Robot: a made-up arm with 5 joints. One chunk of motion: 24 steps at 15 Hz.
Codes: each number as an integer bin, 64 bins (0 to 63) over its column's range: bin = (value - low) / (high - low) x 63, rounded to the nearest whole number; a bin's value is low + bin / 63 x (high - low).
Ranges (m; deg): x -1.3..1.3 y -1.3..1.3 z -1.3..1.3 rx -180..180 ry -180..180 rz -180..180
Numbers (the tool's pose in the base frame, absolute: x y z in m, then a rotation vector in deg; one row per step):
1: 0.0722 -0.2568 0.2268 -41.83 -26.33 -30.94
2: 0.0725 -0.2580 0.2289 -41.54 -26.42 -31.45
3: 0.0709 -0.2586 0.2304 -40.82 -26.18 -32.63
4: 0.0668 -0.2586 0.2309 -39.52 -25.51 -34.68
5: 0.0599 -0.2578 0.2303 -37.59 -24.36 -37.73
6: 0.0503 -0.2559 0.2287 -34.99 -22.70 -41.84
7: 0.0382 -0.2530 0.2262 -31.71 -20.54 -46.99
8: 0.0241 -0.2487 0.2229 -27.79 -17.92 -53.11
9: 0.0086 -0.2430 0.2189 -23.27 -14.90 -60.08
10: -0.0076 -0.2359 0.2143 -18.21 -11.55 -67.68
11: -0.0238 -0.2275 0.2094 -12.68 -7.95 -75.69
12: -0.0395 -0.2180 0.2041 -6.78 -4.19 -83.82
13: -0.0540 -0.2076 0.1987 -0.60 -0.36 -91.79
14: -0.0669 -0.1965 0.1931 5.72 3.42 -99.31
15: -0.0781 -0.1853 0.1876 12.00 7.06 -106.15
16: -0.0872 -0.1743 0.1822 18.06 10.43 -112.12
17: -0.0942 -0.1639 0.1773 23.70 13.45 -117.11
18: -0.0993 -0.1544 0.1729 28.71 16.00 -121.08
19: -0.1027 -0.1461 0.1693 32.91 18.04 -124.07
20: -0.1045 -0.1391 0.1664 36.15 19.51 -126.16
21: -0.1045 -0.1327 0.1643 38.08 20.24 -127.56
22: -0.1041 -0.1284 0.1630 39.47 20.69 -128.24
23: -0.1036 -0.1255 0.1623 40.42 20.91 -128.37
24: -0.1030 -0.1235 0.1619 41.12 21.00 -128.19
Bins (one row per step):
1: 33 25 37 24 27 26
2: 33 25 37 24 27 26
3: 33 25 37 24 27 26
4: 33 25 37 25 27 25
5: 33 25 37 25 27 25
6: 33 25 37 25 28 24
7: 32 25 37 26 28 23
8: 32 25 37 27 28 22
9: 32 26 37 27 29 21
10: 31 26 37 28 29 20
11: 31 26 37 29 30 18
12: 31 26 36 30 31 17
13: 30 26 36 31 31 15
14: 30 27 36 33 32 14
15: 30 27 36 34 33 13
16: 29 27 36 35 33 12
17: 29 28 36 36 34 11
18: 29 28 36 37 34 10
19: 29 28 36 37 35 10
20: 29 28 36 38 35 9
21: 29 28 35 38 35 9
22: 29 28 35 38 35 9
23: 29 28 35 39 35 9
24: 29 29 35 39 35 9

